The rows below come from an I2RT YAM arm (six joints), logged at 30 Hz.
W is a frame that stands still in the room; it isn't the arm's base.
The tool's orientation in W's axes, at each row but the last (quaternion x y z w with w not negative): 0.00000 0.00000 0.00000 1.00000; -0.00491 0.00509 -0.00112 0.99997; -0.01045 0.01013 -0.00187 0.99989; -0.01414 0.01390 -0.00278 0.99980; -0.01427 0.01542 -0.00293 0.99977; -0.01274 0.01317 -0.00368 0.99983; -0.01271 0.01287 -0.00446 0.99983
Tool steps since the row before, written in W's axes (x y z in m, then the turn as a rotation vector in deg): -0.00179 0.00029 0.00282 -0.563 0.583 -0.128; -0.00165 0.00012 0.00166 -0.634 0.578 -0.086; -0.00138 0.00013 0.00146 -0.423 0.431 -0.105; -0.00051 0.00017 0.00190 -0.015 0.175 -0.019; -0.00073 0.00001 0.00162 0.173 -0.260 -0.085; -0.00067 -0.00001 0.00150 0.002 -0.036 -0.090; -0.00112 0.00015 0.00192 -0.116 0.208 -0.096
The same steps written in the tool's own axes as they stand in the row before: -0.00179 0.00029 0.00282 -0.563 0.583 -0.128; -0.00167 0.00010 0.00164 -0.634 0.577 -0.087; -0.00141 0.00009 0.00143 -0.422 0.432 -0.105; -0.00056 0.00011 0.00189 -0.016 0.175 -0.014; -0.00078 -0.00004 0.00160 0.177 -0.257 -0.087; -0.00071 -0.00005 0.00148 0.005 -0.034 -0.091; -0.00117 0.00009 0.00189 -0.115 0.209 -0.094
